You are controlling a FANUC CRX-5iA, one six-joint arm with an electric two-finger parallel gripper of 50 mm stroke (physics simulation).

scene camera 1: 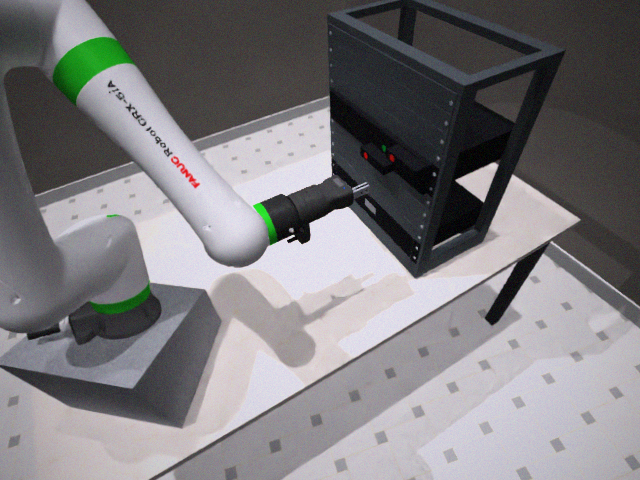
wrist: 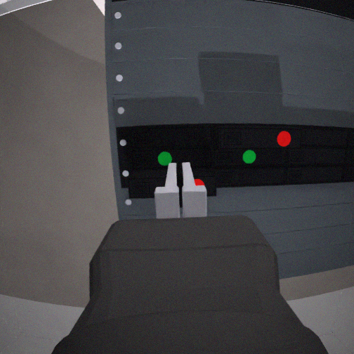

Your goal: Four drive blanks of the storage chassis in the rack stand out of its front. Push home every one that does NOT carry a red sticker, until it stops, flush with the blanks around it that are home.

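The black storage chassis crosses the rack front; the wrist view looks upside down. One red-stickered blank stands out. Another blank stands out near the rack's near side; its red sticker is partly behind a finger in the wrist view. Two green-stickered blanks lie in the row between and look about level with their surroundings; small depth differences are hard to judge. My gripper is shut and empty, below the protruding blanks in the scene view, apparently clear of the chassis face.
The grey rack stands on the pale table. Below the chassis are grey panels and a black unit with a white label. The protruding blanks overhang the space just above my fingers in the scene view.
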